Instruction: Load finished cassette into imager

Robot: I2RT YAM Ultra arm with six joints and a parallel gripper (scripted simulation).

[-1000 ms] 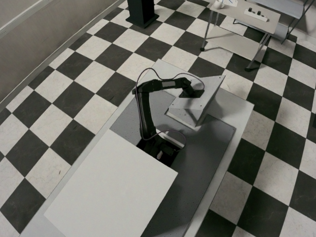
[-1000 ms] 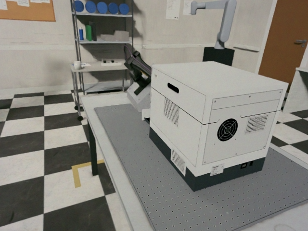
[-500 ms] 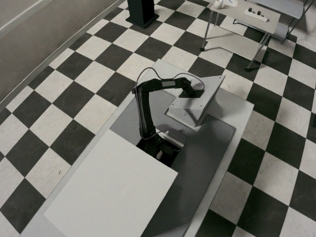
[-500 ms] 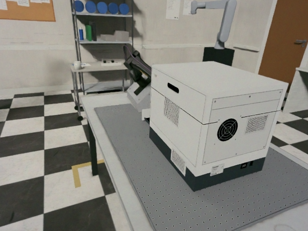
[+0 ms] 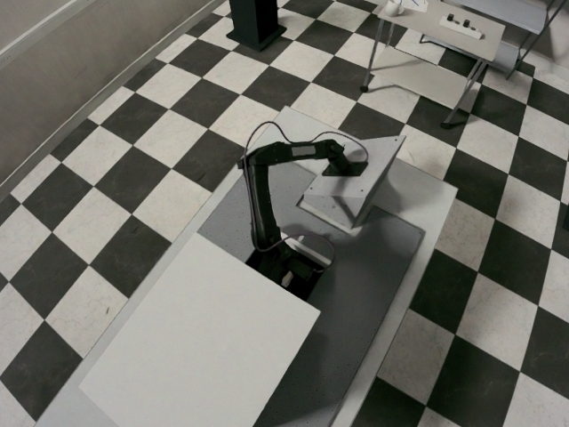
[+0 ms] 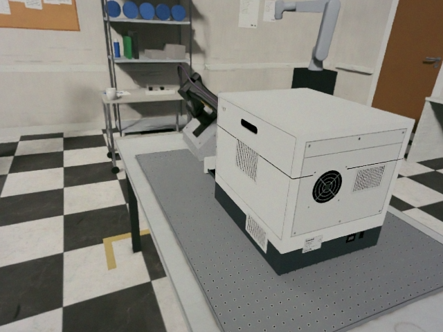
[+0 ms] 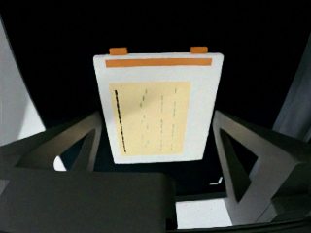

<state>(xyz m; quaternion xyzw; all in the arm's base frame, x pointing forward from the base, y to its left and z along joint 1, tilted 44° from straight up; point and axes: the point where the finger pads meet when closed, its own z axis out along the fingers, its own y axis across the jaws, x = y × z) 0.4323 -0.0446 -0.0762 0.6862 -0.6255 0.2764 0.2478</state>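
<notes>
Right now my hand is 10 mm above the finished cassette. Round my hand: drawer (10 mm ahead, 10 mm above).
</notes>
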